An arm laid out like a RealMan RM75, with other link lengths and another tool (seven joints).
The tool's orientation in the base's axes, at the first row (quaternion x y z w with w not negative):
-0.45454 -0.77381 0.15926 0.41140
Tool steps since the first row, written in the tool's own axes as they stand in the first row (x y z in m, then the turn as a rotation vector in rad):
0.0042 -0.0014 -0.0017 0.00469 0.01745 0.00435
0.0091 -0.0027 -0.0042 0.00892 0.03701 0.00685
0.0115 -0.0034 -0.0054 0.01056 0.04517 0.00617
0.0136 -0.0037 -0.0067 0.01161 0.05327 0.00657
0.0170 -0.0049 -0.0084 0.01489 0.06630 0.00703
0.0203 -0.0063 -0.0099 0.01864 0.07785 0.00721
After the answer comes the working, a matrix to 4 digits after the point.
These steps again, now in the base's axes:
-0.0005 0.0025 0.0040 0.00542 0.01382 -0.01118
-0.0005 0.0056 0.0087 0.01362 0.02816 -0.02276
-0.0006 0.0071 0.0111 0.01841 0.03381 -0.02660
-0.0003 0.0085 0.0131 0.02248 0.03908 -0.03135
-0.0005 0.0105 0.0165 0.02876 0.04886 -0.03811
-0.0009 0.0123 0.0199 0.03430 0.05821 -0.04354

The tool's axes in the first row as the columns of a matrix, in the base's axes (rounded; the answer above uses it unrounded):
-0.2483 0.5724 -0.7815
0.8345 0.5361 0.1275
0.4919 -0.6205 -0.6108

